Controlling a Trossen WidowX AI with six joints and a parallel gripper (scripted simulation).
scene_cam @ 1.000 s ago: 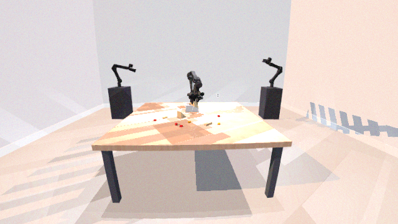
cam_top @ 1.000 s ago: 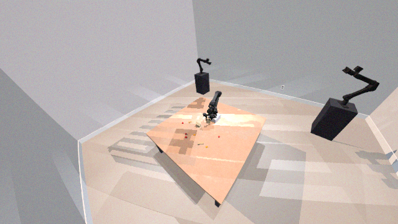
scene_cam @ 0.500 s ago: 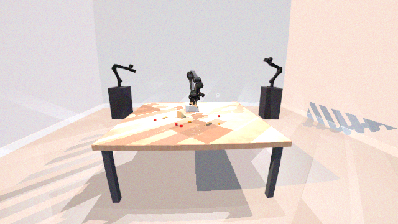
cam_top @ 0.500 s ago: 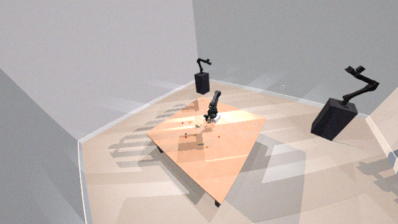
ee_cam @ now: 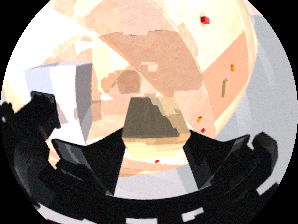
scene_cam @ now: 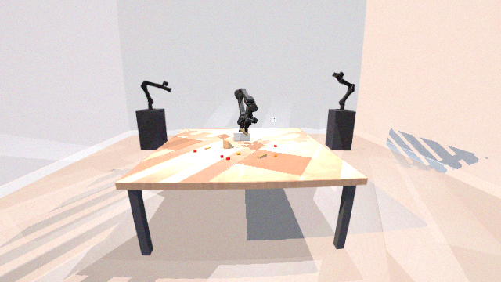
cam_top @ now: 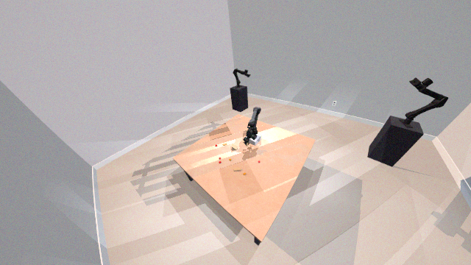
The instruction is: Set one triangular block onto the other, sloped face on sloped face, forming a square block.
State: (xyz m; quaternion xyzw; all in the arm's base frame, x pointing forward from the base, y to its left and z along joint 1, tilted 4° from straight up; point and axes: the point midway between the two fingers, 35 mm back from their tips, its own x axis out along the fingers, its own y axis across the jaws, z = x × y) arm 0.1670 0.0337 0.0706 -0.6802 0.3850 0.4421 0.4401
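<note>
My gripper tip is now 1 cm below the triangular block. From my gripper tip the other things lie so: short tan stick: 30 cm ahead, 13 cm to the left, 10 cm below.
</note>
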